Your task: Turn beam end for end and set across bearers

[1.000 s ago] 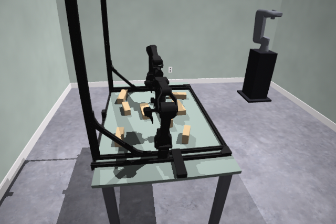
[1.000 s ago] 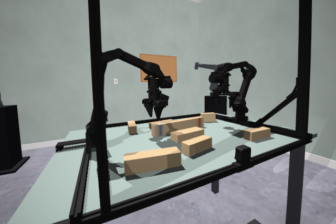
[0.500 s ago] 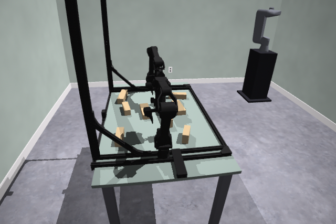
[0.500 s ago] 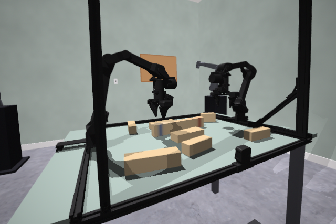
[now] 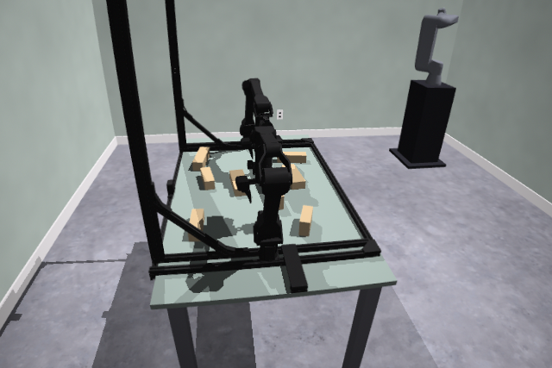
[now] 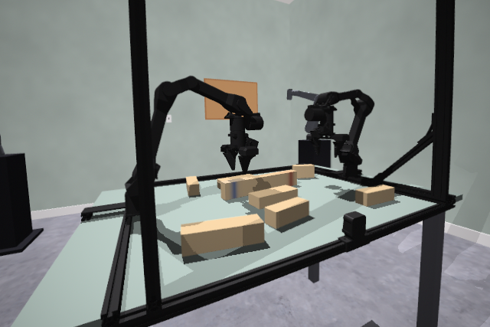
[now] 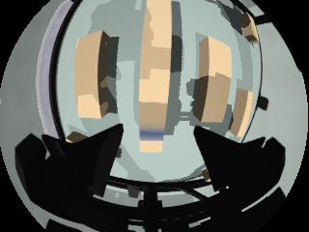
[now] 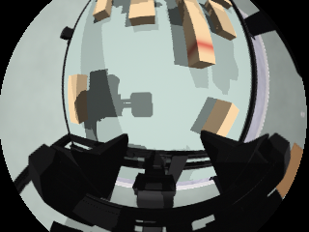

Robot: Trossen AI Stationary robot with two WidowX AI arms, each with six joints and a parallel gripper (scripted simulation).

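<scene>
My left gripper is now 2 cm short of the beam, 11 cm to the left of it and 10 cm above it.
</scene>
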